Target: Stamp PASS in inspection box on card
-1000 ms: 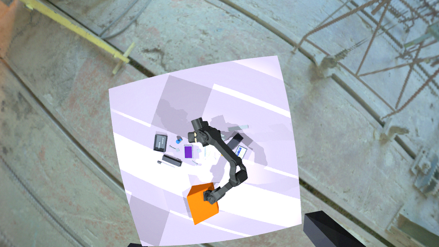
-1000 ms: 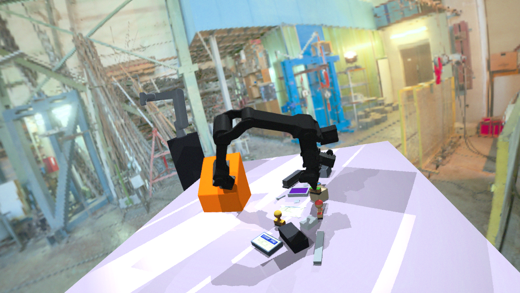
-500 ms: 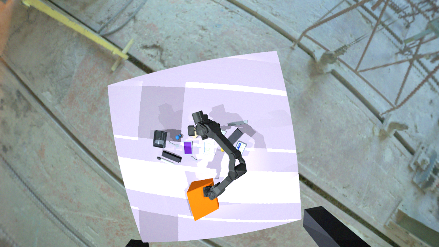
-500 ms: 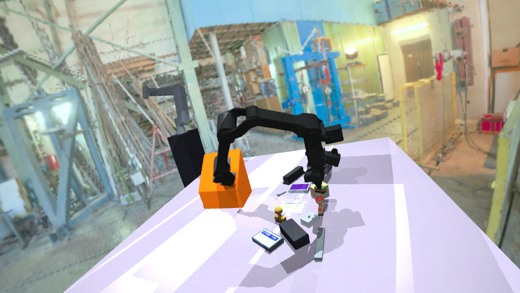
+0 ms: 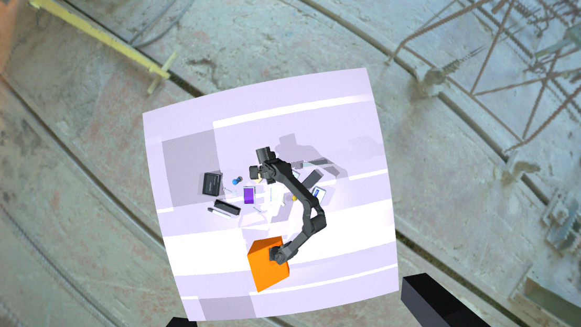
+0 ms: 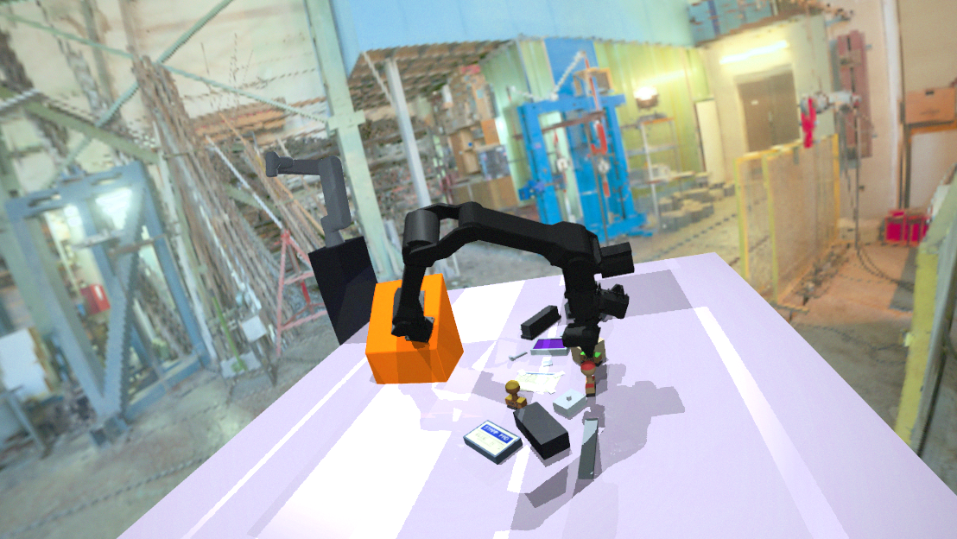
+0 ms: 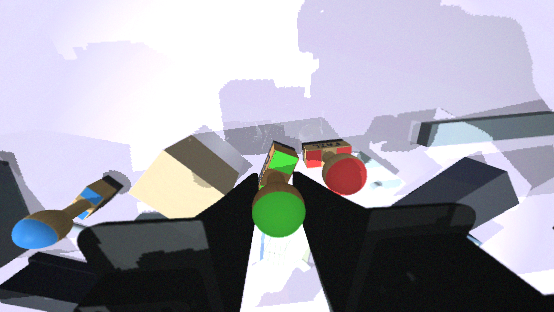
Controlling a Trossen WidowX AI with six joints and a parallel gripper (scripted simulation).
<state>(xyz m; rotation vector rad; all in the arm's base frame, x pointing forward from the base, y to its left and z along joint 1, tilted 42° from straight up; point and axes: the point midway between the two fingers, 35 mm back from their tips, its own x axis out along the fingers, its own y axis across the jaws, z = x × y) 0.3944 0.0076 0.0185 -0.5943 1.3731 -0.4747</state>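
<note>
The red-knobbed stamp lies 5 cm to the right of my gripper tip and 4 cm below it. Round my gripper tip: tan block: 8 cm to the left, 4 cm below, 2 cm behind; pale grey block: 10 cm to the right, 4 cm below, 3 cm behind; green-knobbed stamp: right at my gripper tip.
</note>
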